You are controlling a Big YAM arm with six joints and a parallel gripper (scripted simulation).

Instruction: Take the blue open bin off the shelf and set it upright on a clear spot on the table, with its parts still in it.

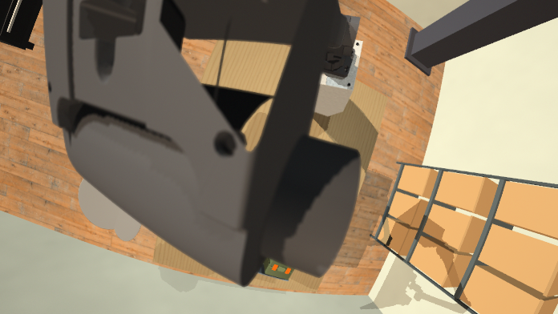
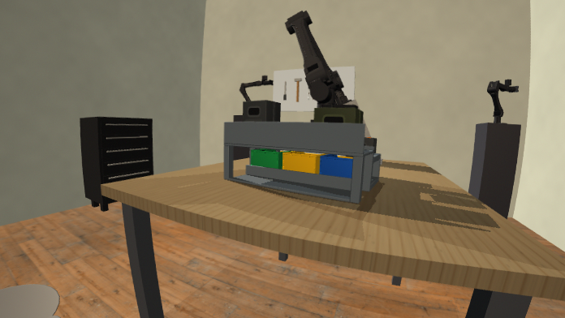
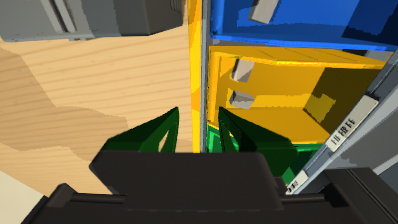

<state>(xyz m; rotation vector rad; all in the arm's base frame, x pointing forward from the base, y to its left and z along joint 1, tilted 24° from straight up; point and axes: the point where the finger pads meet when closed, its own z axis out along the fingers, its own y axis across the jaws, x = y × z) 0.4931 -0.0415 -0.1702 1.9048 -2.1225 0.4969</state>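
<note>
My hand is 3 cm above the yellow rod. Also, from my hand: grey case (4 cm behind, 12 cm to the left, 2 cm below); then yellow bin (10 cm ahead, 1 cm to the right, 5 cm below); then blue open bin (11 cm ahead, 10 cm to the left, 5 cm below).
</note>
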